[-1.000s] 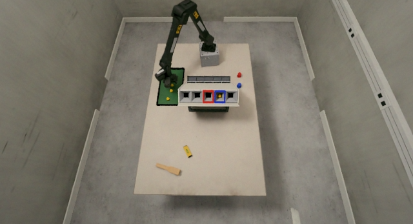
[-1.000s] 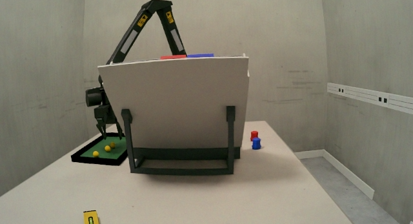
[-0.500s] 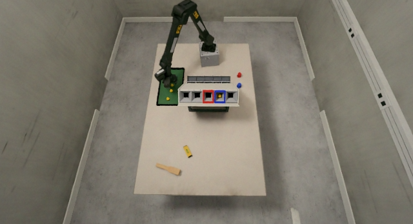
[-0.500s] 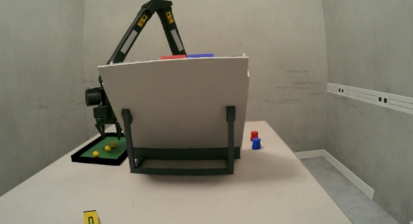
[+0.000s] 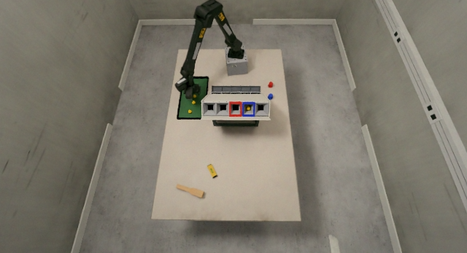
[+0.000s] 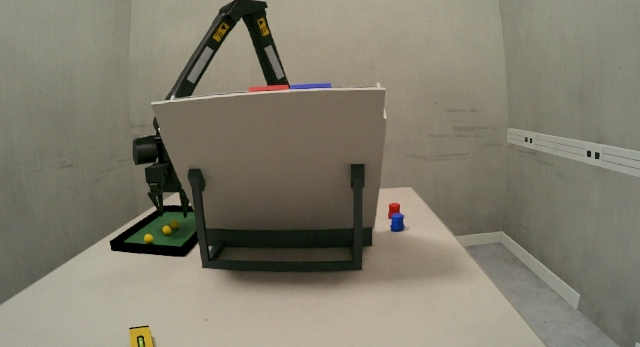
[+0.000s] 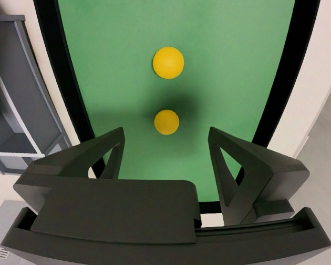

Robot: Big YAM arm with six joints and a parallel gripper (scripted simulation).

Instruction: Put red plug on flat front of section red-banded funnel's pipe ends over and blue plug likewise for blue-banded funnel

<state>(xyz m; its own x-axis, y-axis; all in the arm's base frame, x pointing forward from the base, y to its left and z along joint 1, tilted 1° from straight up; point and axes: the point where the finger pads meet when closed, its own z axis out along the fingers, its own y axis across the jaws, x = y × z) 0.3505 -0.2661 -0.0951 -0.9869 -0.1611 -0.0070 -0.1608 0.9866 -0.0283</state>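
Now: hand 40 mm above the green marble tray and 10 mm to the left of it. Also, from my hand: blue band 430 mm to the left, 270 mm above, 200 mm ahead; cover 330 mm to the left, 160 mm above, 70 mm ahead; red band 360 mm to the left, 270 mm above, 210 mm ahead.
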